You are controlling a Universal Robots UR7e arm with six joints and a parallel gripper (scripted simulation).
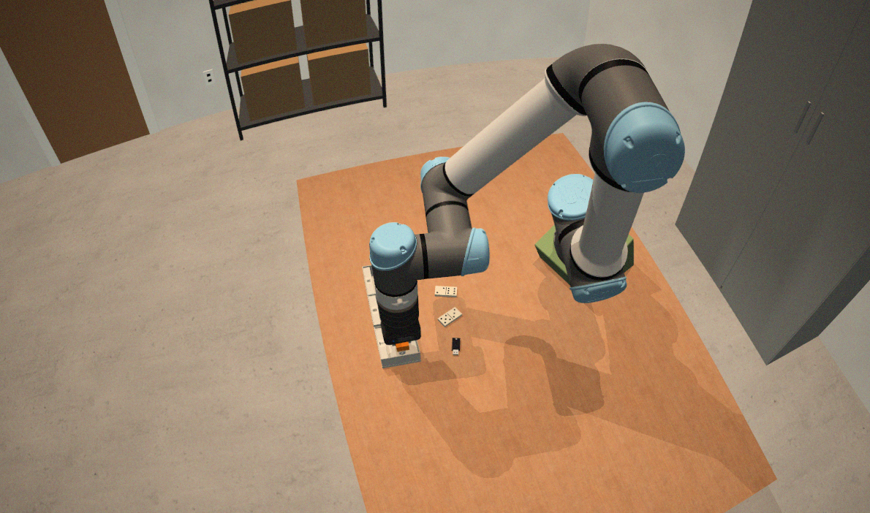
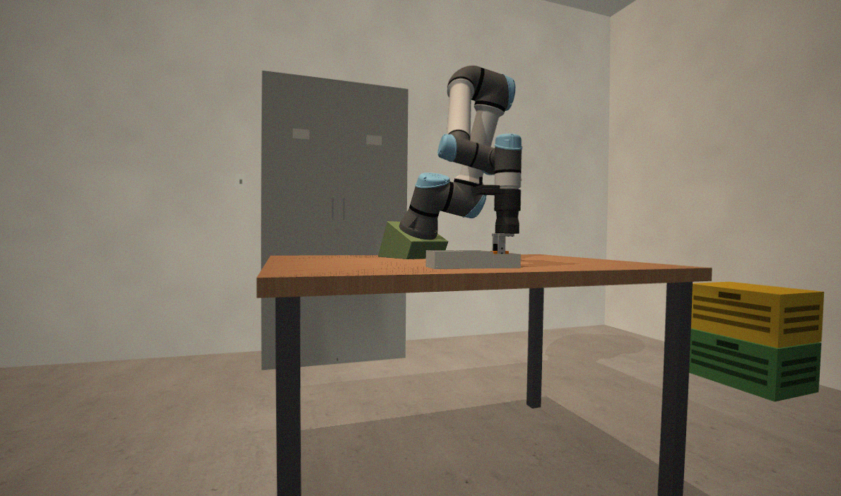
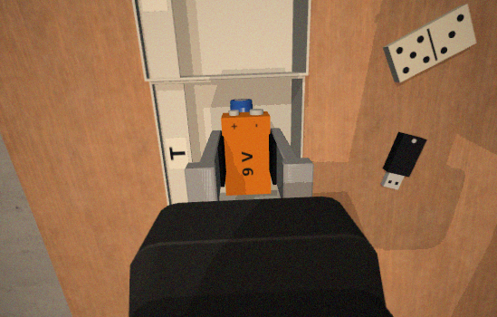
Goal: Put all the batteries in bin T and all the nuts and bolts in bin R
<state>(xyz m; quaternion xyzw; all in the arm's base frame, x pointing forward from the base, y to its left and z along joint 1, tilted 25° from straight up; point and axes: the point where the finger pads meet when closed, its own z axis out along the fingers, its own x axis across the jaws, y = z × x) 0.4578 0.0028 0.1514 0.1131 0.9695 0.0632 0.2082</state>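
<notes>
My gripper is now 30 mm above the blue cylindrical battery. The rest, counted from my hand: black USB stick (110 mm behind, 50 mm to the left, 40 mm below); then orange 9 V battery (10 mm to the right, 10 mm below); then grey bin row (10 mm behind, 80 mm to the right, 30 mm below).
</notes>
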